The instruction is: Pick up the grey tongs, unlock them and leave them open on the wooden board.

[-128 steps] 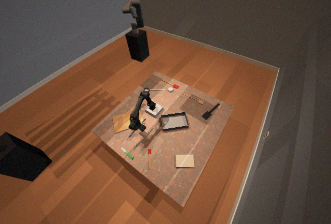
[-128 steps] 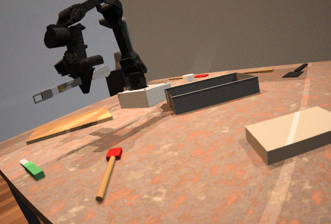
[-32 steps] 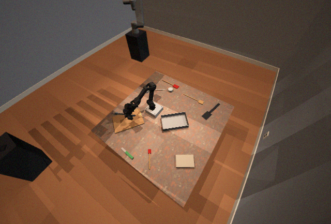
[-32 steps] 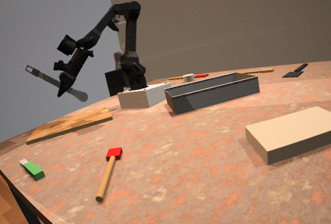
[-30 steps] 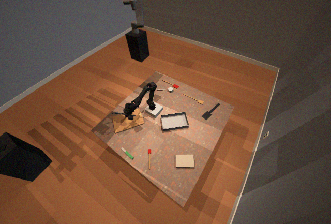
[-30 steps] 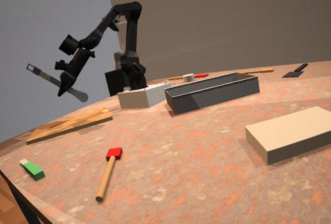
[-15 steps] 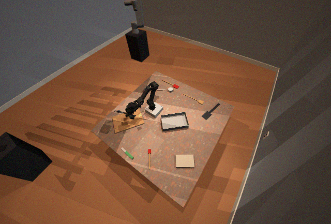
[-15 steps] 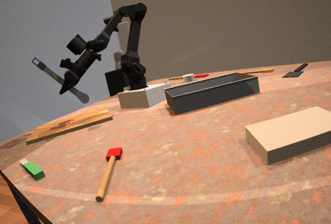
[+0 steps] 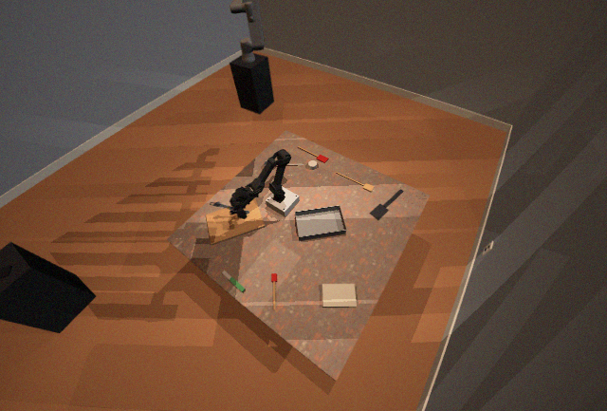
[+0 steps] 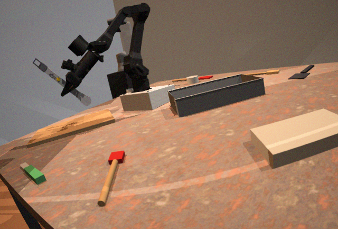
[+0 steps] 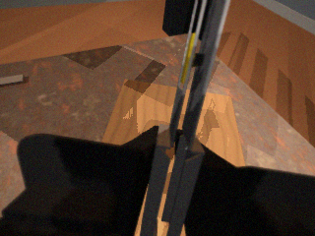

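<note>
The wooden board is 130 mm below my gripper tip, 20 mm to the left of it and 20 mm behind it. The rest, counted from my gripper tip: white disc: 710 mm to the left, 180 mm ahead, 120 mm below; beige block: 800 mm ahead, 130 mm below, 60 mm to the right; red spatula: 820 mm to the left, 140 mm ahead, 130 mm below.
</note>
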